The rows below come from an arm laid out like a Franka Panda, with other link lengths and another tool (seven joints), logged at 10 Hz.
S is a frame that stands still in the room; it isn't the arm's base.
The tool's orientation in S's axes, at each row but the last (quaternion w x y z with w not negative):
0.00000 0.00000 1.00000 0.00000
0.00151 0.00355 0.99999 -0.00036
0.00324 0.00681 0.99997 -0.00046
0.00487 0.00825 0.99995 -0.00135
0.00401 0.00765 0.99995 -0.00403
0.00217 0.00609 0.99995 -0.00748
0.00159 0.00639 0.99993 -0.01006
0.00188 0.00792 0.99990 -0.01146
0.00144 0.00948 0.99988 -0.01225
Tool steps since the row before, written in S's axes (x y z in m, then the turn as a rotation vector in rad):
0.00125 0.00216 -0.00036 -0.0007 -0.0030 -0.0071
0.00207 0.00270 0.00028 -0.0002 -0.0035 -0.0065
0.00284 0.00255 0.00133 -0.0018 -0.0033 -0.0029
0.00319 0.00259 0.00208 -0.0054 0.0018 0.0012
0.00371 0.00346 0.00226 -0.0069 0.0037 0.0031
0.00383 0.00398 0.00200 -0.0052 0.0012 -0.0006
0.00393 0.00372 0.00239 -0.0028 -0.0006 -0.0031
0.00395 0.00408 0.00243 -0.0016 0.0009 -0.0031
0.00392 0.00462 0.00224 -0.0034 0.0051 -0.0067
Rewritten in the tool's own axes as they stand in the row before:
-0.00125 0.00216 0.00036 0.0007 -0.0030 0.0071
-0.00205 0.00271 -0.00028 0.0002 -0.0035 0.0065
-0.00281 0.00259 -0.00131 0.0018 -0.0033 0.0029
-0.00317 0.00264 -0.00206 0.0054 0.0017 -0.0013
-0.00367 0.00350 -0.00226 0.0069 0.0036 -0.0032
-0.00379 0.00400 -0.00204 0.0052 0.0011 0.0006
-0.00389 0.00372 -0.00245 0.0028 -0.0006 0.0031
-0.00389 0.00409 -0.00251 0.0016 0.0009 0.0031
-0.00384 0.00464 -0.00234 0.0035 0.0052 0.0066

